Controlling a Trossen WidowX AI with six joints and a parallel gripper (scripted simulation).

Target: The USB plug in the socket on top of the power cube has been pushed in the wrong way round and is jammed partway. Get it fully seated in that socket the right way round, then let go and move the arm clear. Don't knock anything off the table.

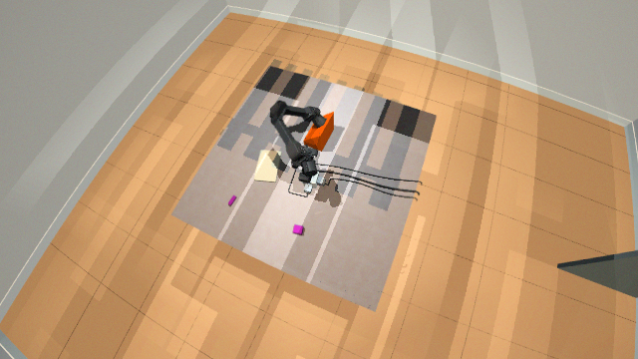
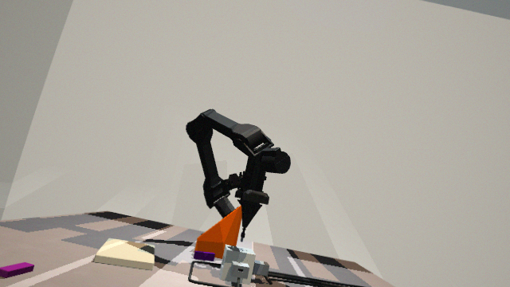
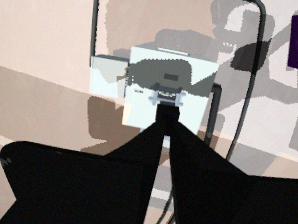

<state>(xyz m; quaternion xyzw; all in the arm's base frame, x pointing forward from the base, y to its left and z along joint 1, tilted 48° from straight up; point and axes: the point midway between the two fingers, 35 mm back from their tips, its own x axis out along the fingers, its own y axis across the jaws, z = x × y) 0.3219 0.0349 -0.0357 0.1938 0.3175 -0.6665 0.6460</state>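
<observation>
Now: gripper tip 20 mm above the dark USB plug. Also, from my gripper tip: cream pad (290 mm to the right, 130 mm below); then purple block (400 mm to the right, 280 mm ahead, 130 mm below).
</observation>
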